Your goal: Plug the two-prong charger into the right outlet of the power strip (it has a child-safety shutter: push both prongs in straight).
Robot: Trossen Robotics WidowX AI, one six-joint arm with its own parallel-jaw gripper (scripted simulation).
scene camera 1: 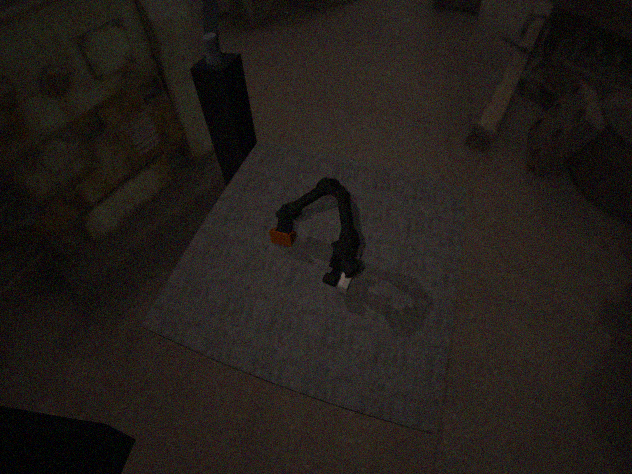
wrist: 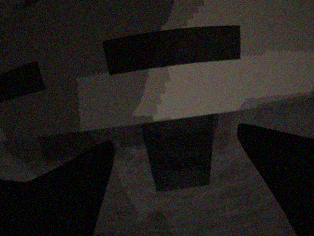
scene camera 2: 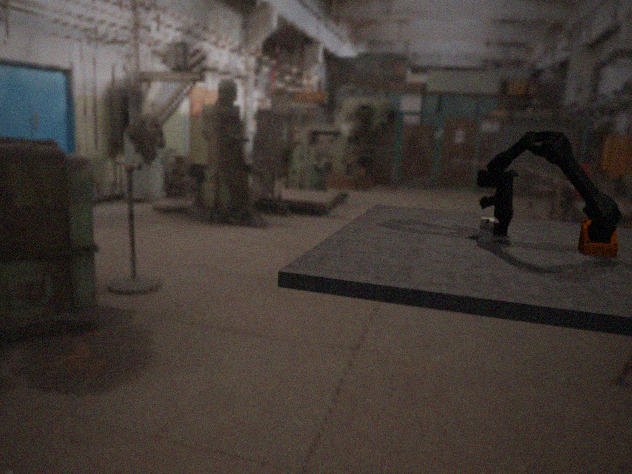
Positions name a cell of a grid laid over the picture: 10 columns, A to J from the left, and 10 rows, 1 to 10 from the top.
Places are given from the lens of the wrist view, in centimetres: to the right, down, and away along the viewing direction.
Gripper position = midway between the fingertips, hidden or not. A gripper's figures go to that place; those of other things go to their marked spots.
my gripper (wrist: F6): 1, 2, 10
two-prong charger (wrist: F7): 1, 2, 7
